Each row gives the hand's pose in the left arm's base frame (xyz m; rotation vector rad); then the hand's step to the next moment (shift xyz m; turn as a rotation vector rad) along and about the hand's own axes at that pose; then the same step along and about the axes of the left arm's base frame.
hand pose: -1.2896 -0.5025 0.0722 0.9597 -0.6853 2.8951
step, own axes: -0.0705 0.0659 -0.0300 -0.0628 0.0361 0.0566
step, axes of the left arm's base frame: 0.0304 -0.0388 -0.0882 0.0776 -0.0483 -0.0099
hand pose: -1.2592 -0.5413 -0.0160 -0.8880 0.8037 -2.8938
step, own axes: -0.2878 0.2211 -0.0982 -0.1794 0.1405 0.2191
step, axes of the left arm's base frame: 0.1596 -0.1012 -0.3250 0.2467 -0.1976 -0.0055
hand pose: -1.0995 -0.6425 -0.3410 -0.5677 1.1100 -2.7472
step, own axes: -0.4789 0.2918 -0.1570 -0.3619 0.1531 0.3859
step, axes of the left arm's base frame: 0.3734 0.0106 -0.4468 0.4792 -0.2683 0.0418
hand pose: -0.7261 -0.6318 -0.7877 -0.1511 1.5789 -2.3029
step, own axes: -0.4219 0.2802 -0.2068 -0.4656 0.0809 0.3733
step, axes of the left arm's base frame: 0.3987 0.2352 -0.2915 0.5568 -0.1988 0.1145
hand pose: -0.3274 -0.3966 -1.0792 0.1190 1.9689 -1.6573
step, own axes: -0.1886 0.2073 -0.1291 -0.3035 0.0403 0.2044
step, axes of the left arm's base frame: 0.1977 0.2212 -0.0848 0.3441 -0.0962 0.0887
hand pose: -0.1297 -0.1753 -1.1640 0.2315 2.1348 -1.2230
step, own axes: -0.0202 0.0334 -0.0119 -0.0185 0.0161 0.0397
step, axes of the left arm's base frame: 0.0252 0.0313 -0.0069 0.0395 -0.0208 -0.0136
